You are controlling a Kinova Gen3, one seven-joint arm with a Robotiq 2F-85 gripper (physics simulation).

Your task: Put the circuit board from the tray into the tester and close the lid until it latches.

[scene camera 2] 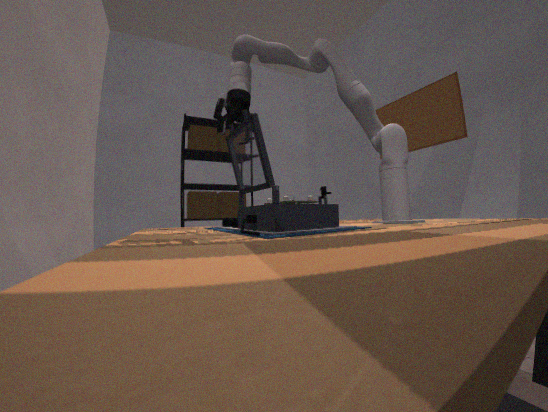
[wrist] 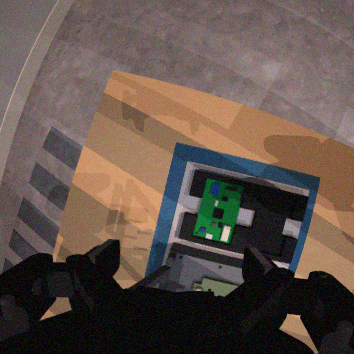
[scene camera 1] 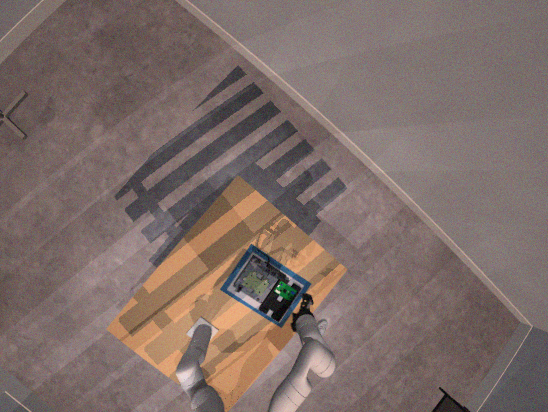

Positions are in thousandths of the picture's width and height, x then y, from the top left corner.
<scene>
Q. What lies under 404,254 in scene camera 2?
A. The gripper.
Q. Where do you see a green circuit board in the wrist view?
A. At 623,569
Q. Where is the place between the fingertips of the gripper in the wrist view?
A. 510,727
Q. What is the gripper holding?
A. Nothing.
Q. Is the gripper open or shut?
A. Open.
</scene>
